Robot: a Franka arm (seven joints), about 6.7 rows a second.
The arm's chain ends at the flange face. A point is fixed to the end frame.
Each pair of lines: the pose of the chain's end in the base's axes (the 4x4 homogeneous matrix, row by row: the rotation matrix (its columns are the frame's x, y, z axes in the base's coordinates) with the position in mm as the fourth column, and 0 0 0 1 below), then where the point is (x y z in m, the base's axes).
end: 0.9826 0.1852 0.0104 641.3; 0.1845 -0.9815 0.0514 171.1; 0.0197 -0.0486 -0.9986 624.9; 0 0 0 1
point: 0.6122 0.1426 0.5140
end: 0.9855 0.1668 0.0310 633.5; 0.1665 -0.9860 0.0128 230.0; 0.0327 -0.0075 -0.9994 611.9; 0 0 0 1
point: 0.6061 0.1978 0.5016
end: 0.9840 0.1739 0.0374 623.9; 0.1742 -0.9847 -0.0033 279.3; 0.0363 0.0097 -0.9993 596.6; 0 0 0 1
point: 0.5974 0.2451 0.4866
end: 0.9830 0.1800 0.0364 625.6; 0.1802 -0.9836 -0.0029 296.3; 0.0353 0.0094 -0.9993 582.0; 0 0 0 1
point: 0.5992 0.2620 0.4721
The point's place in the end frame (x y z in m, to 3 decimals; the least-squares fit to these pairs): -0.036 0.028 0.109
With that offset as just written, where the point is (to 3 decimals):
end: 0.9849 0.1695 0.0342 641.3; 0.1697 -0.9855 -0.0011 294.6; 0.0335 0.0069 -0.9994 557.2; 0 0 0 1
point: 0.614 0.261 0.447
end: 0.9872 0.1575 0.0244 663.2; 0.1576 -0.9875 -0.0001 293.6; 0.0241 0.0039 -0.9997 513.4; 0 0 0 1
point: 0.635 0.260 0.404
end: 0.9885 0.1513 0.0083 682.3; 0.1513 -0.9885 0.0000 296.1; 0.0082 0.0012 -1.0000 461.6; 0 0 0 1
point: 0.652 0.263 0.352
